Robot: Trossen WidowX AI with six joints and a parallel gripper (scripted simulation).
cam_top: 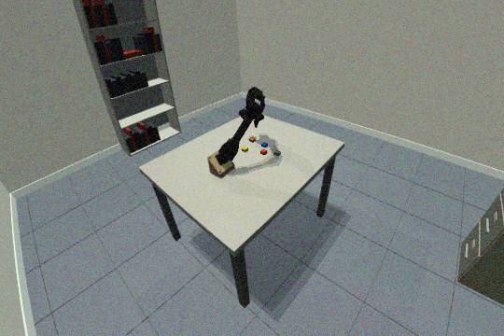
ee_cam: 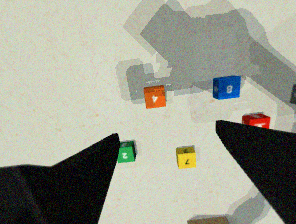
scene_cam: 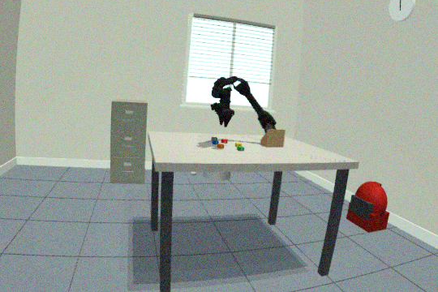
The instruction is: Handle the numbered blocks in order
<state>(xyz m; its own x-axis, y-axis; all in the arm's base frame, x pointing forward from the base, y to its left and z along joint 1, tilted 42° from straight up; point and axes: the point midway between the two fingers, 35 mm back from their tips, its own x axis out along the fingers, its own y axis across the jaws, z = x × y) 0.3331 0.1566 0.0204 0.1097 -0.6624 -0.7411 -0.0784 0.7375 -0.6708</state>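
Right now the green block is 110 mm below my gripper tip, 100 mm behind it and 70 mm to the left of it. From my gripper tip the other things lie so: yellow block (110 mm below, 110 mm behind, 50 mm to the right); blue block (110 mm to the right, 110 mm below, 20 mm ahead); orange block (110 mm below, 10 mm to the left, 10 mm ahead).
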